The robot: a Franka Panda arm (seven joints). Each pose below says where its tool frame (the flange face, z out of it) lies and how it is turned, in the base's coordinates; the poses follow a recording.
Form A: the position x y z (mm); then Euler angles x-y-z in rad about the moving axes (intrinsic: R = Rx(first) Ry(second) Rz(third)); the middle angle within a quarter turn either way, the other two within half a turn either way.
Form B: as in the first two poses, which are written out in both.
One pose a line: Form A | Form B
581 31 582 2.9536 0.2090 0.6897 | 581 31 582 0.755 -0.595 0.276 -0.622 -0.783 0.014
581 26 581 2.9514 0.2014 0.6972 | 581 26 581 0.751 -0.602 0.272 -0.629 -0.777 0.019
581 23 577 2.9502 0.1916 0.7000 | 581 23 577 0.751 -0.605 0.266 -0.632 -0.774 0.025
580 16 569 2.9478 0.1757 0.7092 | 580 16 569 0.747 -0.613 0.256 -0.641 -0.767 0.034
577 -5 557 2.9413 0.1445 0.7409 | 577 -5 557 0.730 -0.640 0.238 -0.668 -0.742 0.052
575 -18 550 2.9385 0.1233 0.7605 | 575 -18 550 0.719 -0.657 0.226 -0.684 -0.727 0.063
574 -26 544 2.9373 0.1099 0.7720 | 574 -26 544 0.712 -0.667 0.218 -0.693 -0.717 0.070
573 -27 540 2.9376 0.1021 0.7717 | 573 -27 540 0.713 -0.668 0.213 -0.694 -0.716 0.076
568 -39 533 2.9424 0.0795 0.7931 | 568 -39 533 0.699 -0.687 0.196 -0.710 -0.699 0.083
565 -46 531 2.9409 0.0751 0.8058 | 565 -46 531 0.691 -0.697 0.195 -0.719 -0.689 0.085
